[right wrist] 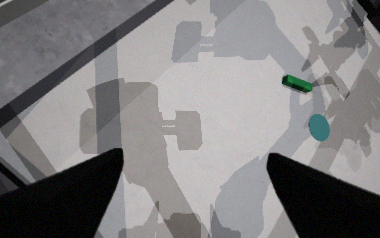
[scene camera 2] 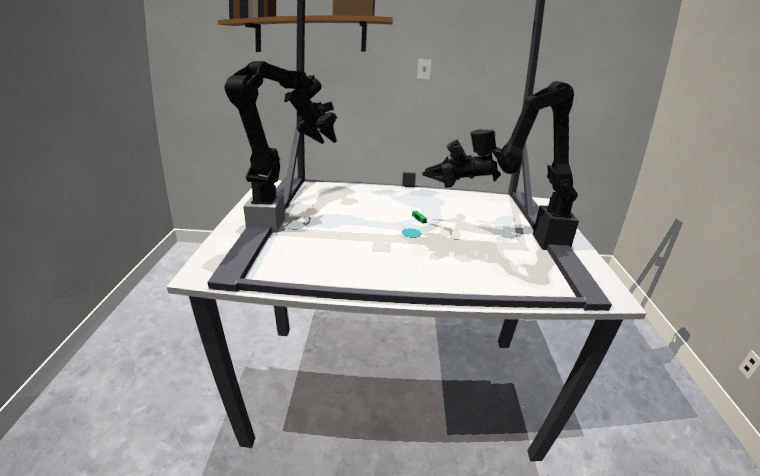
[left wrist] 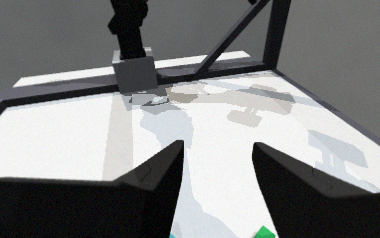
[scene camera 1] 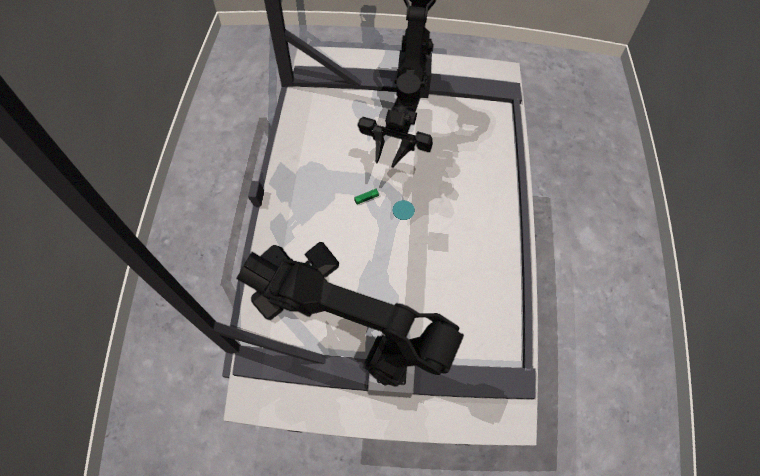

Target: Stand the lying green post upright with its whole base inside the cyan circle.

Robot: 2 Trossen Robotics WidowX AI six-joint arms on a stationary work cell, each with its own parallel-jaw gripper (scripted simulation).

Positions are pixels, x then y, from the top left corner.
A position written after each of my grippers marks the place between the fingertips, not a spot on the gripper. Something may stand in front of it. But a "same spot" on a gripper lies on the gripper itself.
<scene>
My left gripper shows in scene camera 2, in the left wrist view point(218, 148) and in scene camera 1; in the right wrist view it is out of frame. One and the same spot on my left gripper: point(scene camera 1: 378, 131) is point(scene camera 2: 449, 159).
</scene>
